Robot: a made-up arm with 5 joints.
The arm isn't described. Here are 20 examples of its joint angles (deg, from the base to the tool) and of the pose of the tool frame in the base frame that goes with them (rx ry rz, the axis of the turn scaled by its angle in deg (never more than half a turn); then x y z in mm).
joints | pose
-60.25 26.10 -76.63 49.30 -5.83 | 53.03 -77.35 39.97 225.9 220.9 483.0
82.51 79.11 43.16 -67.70 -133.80 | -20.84 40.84 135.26 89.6 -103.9 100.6
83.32 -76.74 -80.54 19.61 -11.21 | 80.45 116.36 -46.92 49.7 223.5 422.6
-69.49 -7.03 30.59 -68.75 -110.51 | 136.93 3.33 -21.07 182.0 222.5 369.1
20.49 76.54 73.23 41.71 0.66 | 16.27 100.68 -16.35 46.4 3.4 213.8
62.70 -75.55 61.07 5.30 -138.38 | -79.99 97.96 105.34 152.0 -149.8 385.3
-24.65 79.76 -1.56 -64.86 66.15 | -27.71 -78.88 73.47 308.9 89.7 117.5
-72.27 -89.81 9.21 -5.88 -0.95 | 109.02 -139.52 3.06 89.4 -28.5 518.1
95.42 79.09 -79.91 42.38 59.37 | -47.87 -11.93 -36.46 43.8 -338.5 249.3
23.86 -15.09 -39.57 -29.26 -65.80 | 66.84 -162.45 -6.74 205.4 -64.4 569.1
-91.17 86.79 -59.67 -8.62 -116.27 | 69.64 18.81 -24.15 91.1 337.4 184.1
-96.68 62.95 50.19 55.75 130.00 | -25.59 -93.75 -109.56 94.2 33.3 154.0
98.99 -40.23 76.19 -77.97 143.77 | -115.79 66.81 21.32 49.1 -169.1 328.2
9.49 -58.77 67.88 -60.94 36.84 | -52.80 -132.20 10.48 247.2 -37.9 382.8
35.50 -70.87 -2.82 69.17 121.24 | -98.78 -22.85 62.05 128.6 -43.2 491.3
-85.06 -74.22 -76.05 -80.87 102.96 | -7.66 -57.78 -165.08 79.9 -210.4 359.2
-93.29 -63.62 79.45 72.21 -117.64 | 1.89 0.57 -27.14 91.0 121.9 255.5
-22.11 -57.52 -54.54 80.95 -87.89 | 104.83 -69.66 -40.02 59.6 -23.0 525.4
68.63 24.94 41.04 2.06 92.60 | -21.69 -4.13 20.92 149.0 -188.7 171.7
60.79 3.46 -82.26 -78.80 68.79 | 100.52 50.35 3.42 100.2 -46.2 551.7
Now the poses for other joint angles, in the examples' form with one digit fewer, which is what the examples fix.
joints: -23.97 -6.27 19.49 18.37 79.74
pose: -29.4 -59.1 91.1 328 95 324
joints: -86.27 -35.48 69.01 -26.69 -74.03
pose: 82.3 -12.2 7.7 111 197 291
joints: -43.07 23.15 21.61 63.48 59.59
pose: 2.5 20.6 98.9 241 129 206
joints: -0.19 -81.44 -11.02 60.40 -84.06
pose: 89.3 -94.0 -49.3 79 -11 505
